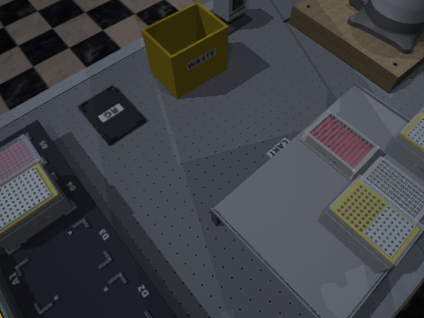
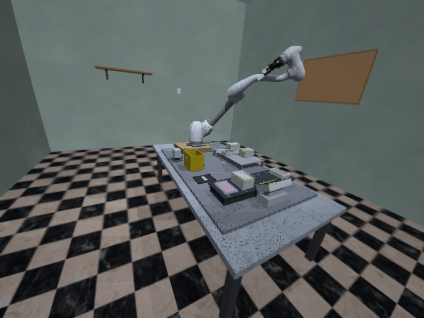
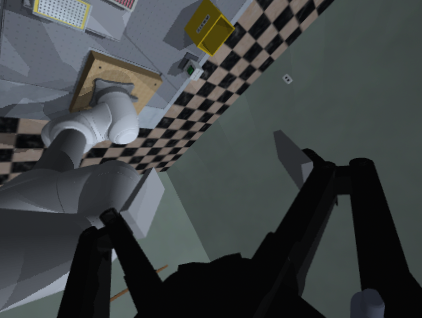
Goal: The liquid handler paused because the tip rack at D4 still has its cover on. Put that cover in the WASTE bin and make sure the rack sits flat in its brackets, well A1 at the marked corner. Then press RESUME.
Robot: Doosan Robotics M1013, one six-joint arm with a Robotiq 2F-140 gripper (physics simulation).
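Frame: origin at the arm's base, x back, y left, z down, level; millimetres.
Seen in the pictures: gripper, fingertip midpoint: [image 2: 259, 76] [image 3: 214, 162]; arm's base, link origin: [image 1: 389, 23] [image 2: 195, 144] [image 3: 111, 94].
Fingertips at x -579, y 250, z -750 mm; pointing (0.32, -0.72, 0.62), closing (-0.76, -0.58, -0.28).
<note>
Pixels of each thing's middle, then the offset from my fingertips to it. "pt": a spot on its surface instead. Level surfaces: height alone.
- D4, body centre: [image 1: 16, 200] [image 2: 242, 176] dx -384, dy -503, dz +669 mm
- dark deck, surface height: dz +727 mm
- yellow WASTE bin, body centre: [image 1: 187, 50] [image 3: 209, 28] [image 2: 193, 159] dx +106, dy -570, dz +719 mm
- handler's panel, surface spot: [image 2: 275, 185] pt dx -583, dy -454, dz +649 mm
- black RG pad, body centre: [image 1: 111, 113] [image 2: 204, 178] dx -121, dy -612, dz +780 mm
- raised grey cart tray, body centre: [image 1: 343, 191] [image 2: 237, 157] dx +49, dy -91, dz +754 mm
- red-striped rack, body centre: [image 1: 339, 143] dx +110, dy -152, dz +711 mm
- half-filled yellow rack, body centre: [image 1: 374, 219] dx -11, dy -29, dz +669 mm
- small device with a green screen, surface spot: [image 3: 192, 70] pt dx +316, dy -588, dz +693 mm
The tip rack at D4 [image 1: 25, 197] [image 2: 243, 179], with white tips and a yellow rim, stands on the dark deck [image 1: 65, 265]. A clear cover cannot be told apart on it, and its seating and well A1 are unclear. The yellow WASTE bin [image 1: 187, 72] [image 2: 194, 161] [image 3: 199, 32] stands open-topped near the table edge. The handler's panel [image 2: 275, 185] shows small green marks; RESUME cannot be read. My gripper [image 2: 265, 71] [image 3: 214, 162] is open and empty, high above the table and far from the rack and bin; wall shows between its fingers.
A black RG pad [image 1: 112, 115] lies between bin and deck. The raised grey cart tray [image 1: 270, 200] holds a red-striped rack [image 1: 342, 142], a half-filled yellow rack [image 1: 375, 220] and others. A small device with a green screen [image 3: 192, 70] stands near the wooden robot base [image 3: 145, 82].
</note>
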